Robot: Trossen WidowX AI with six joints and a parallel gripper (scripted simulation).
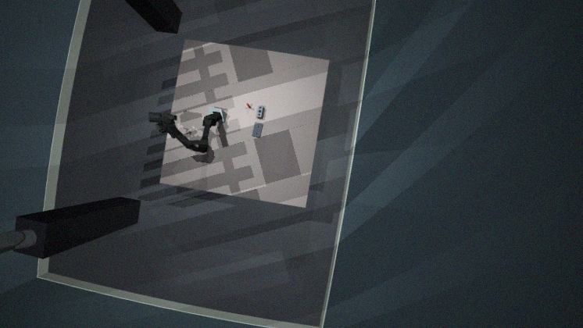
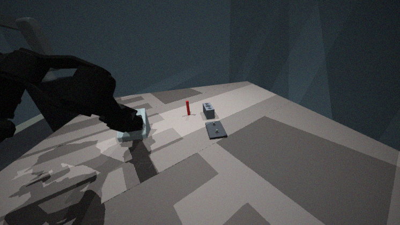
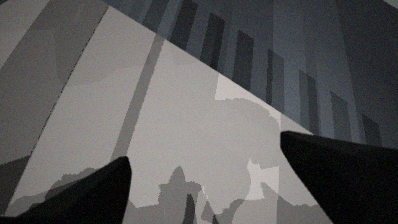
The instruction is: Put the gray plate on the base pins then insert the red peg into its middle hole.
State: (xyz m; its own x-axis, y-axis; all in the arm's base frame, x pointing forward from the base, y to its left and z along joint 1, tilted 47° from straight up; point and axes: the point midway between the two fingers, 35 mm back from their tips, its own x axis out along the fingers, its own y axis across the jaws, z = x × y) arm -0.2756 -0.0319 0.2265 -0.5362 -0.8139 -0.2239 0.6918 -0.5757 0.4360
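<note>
The gray plate is 64 cm ahead of my gripper tip, 29 cm to the left of it and 12 cm below it. The rest, counted from my gripper tip: red peg: 54 cm ahead, 33 cm to the left, 11 cm below; then flat base: 63 cm ahead, 15 cm to the left, 14 cm below.
</note>
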